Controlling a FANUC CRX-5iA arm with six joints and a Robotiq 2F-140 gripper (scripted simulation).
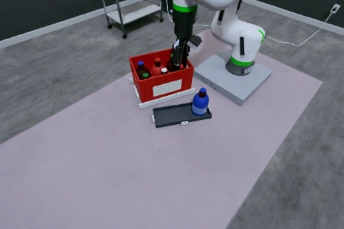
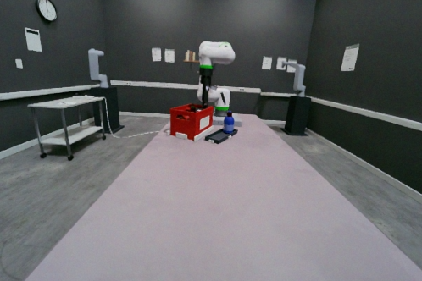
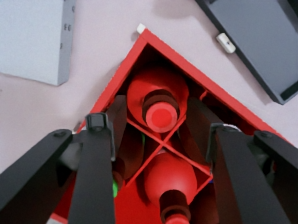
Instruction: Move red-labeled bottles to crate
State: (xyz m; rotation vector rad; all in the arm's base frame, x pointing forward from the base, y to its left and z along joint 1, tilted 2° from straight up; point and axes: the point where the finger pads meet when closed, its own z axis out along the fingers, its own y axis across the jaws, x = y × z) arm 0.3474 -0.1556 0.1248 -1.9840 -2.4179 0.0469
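The red bottle is 80 mm below my hand. Round my hand: blue bottle 50 mm ahead, 180 mm to the left, 90 mm below; red crate 60 mm ahead, 80 mm to the right, 90 mm below; dark tray 130 mm ahead, 130 mm to the left, 160 mm below.
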